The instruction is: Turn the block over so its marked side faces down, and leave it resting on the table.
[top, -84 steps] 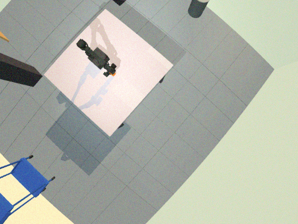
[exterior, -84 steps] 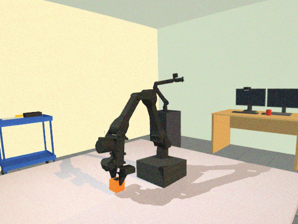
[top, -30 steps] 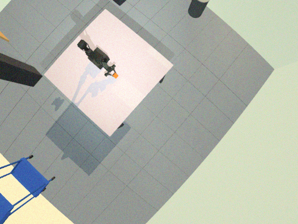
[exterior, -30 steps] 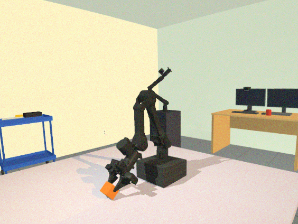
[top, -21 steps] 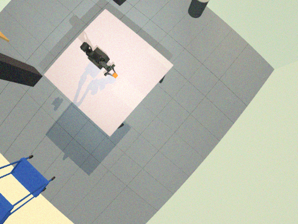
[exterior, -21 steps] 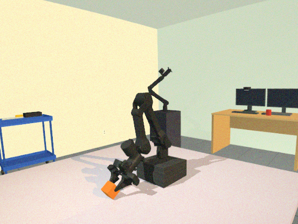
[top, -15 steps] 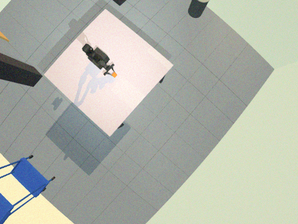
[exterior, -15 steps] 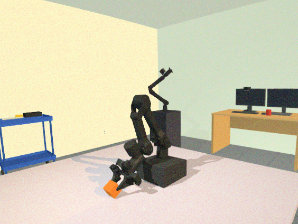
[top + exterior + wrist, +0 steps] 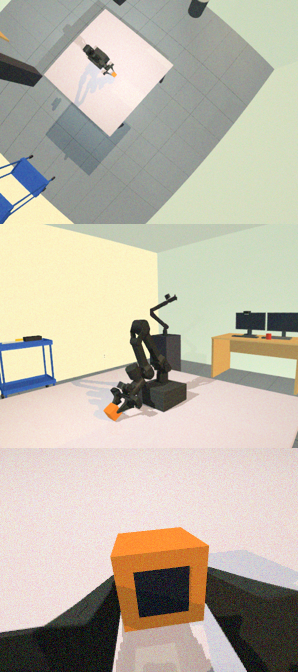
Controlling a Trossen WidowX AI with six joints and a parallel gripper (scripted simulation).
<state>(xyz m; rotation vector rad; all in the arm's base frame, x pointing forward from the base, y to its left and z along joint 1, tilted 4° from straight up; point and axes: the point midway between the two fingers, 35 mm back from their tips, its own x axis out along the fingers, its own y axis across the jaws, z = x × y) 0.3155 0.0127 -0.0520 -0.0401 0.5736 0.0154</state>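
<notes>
Now: gripper tip 10 mm past the orange block.
</notes>
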